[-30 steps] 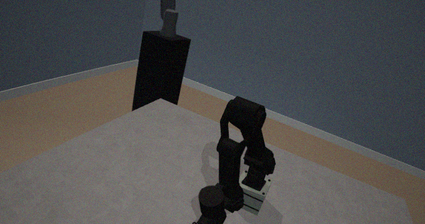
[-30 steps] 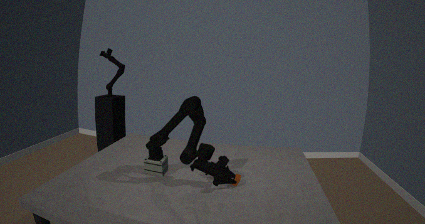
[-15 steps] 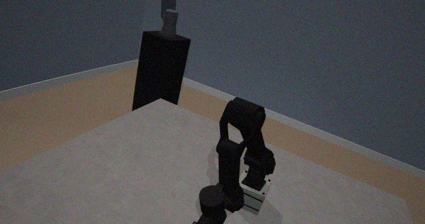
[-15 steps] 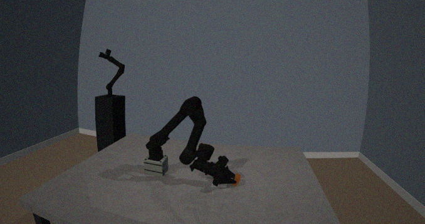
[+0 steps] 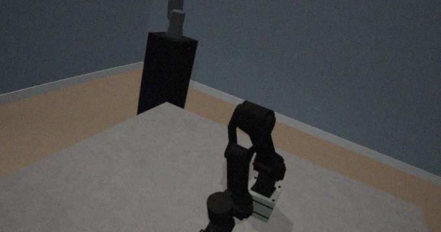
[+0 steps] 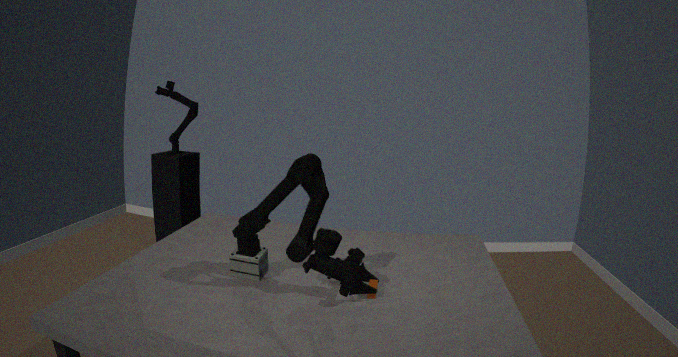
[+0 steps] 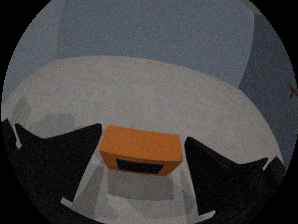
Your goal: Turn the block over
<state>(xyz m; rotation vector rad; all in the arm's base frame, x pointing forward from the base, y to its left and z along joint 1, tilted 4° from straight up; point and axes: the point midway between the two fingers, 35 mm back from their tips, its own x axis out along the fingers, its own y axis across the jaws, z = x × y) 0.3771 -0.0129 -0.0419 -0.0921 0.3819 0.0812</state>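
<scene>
Right now the orange block is 2 cm behind my gripper tip and 1 cm below it.
</scene>
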